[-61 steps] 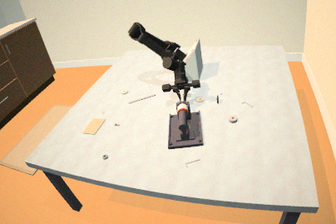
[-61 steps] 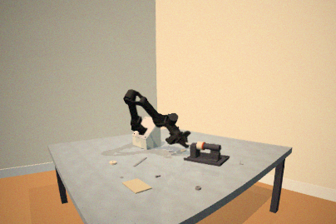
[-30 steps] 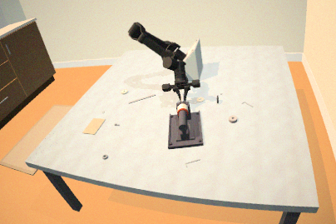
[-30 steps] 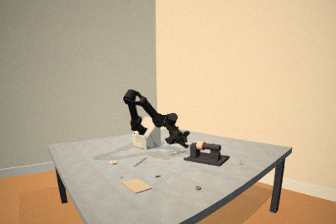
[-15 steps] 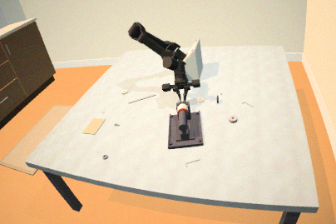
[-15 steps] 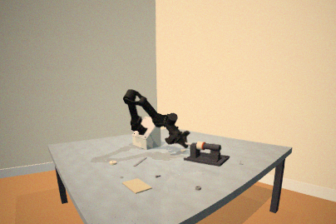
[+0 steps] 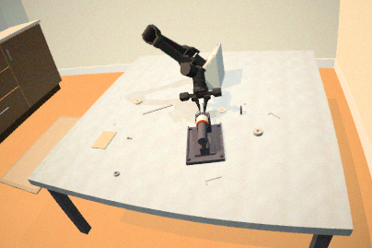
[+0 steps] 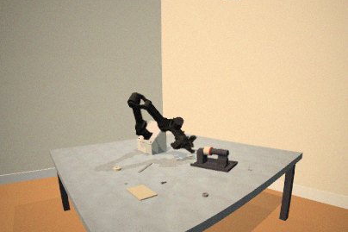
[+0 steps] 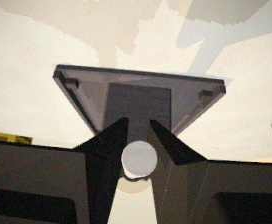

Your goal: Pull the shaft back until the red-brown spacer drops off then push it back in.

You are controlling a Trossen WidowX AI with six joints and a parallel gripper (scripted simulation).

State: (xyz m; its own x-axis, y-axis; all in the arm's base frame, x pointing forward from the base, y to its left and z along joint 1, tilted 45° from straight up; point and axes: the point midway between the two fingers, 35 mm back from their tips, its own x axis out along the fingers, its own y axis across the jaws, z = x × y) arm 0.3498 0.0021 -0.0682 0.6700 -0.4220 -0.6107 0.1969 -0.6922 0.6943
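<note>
My gripper tip is 90 mm short of the pale spacer, 20 mm to the right of it and 20 mm below it. The rest, counted from my gripper tip: tan card: 460 mm to the right, 140 mm ahead, 50 mm below; then thin rod: 270 mm to the right, 110 mm behind, 50 mm below; then white spacer: 110 mm ahead, 20 mm to the left, 20 mm above.
</note>
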